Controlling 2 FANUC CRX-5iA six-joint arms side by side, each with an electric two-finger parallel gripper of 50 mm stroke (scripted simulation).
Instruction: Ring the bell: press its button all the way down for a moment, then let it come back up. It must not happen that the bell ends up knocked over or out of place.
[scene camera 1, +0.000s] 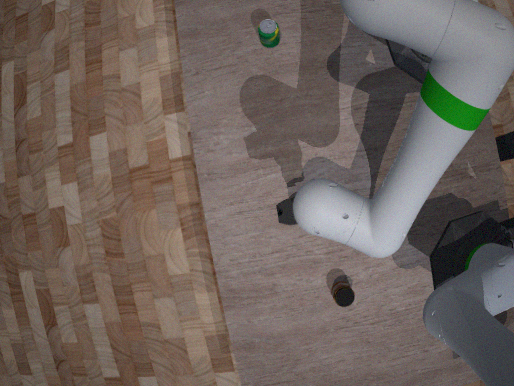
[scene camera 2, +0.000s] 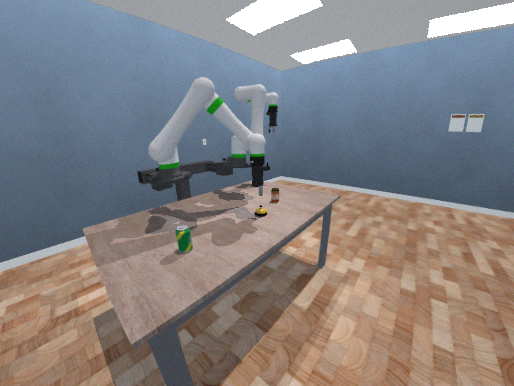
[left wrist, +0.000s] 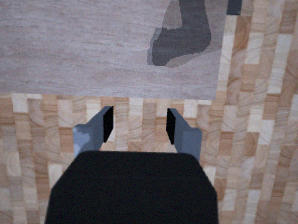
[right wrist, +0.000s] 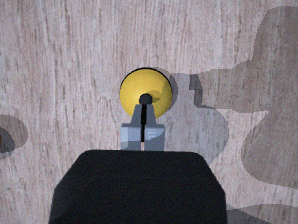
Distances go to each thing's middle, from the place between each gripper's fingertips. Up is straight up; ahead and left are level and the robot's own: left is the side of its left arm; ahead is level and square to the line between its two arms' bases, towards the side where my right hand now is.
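My right hand: 12 cm above the bell (right wrist: 143, 80).
Bell, counted from my left hand: 53 cm below, 45 cm ahead, 71 cm to the right.
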